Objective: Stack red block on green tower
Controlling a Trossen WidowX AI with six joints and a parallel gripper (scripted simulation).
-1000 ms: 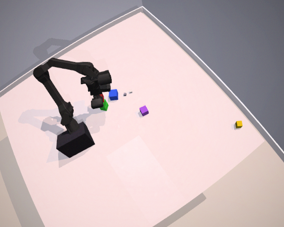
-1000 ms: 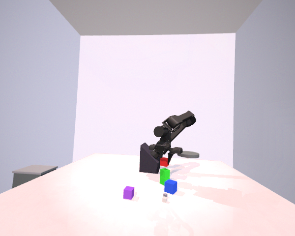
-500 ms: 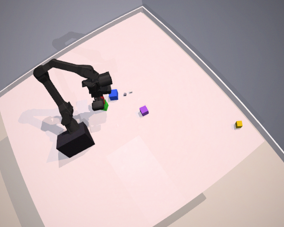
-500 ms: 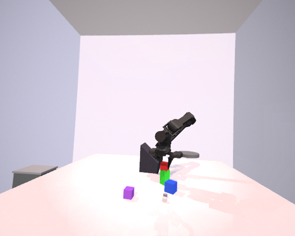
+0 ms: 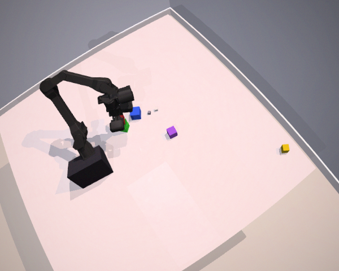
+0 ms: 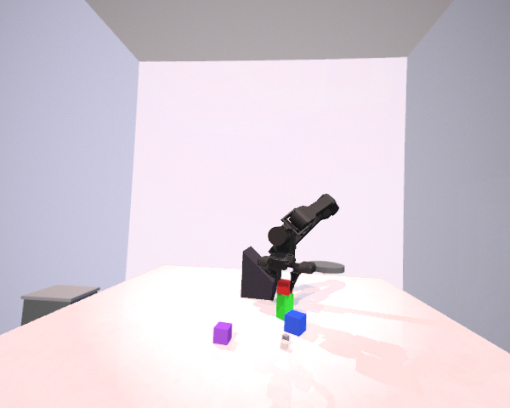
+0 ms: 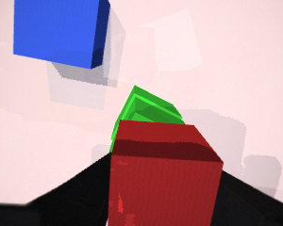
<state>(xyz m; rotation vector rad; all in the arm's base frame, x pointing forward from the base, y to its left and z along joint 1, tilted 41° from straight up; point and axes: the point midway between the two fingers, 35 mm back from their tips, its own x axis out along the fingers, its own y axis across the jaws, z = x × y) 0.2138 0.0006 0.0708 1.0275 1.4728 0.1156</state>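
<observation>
Now: gripper tip 1 cm below the red block. Also, from my gripper tip: blue block (9 cm ahead, 6 cm below, 2 cm to the left); then purple block (19 cm to the right, 16 cm ahead, 7 cm below); then yellow block (62 cm to the right, 50 cm ahead, 7 cm below).
</observation>
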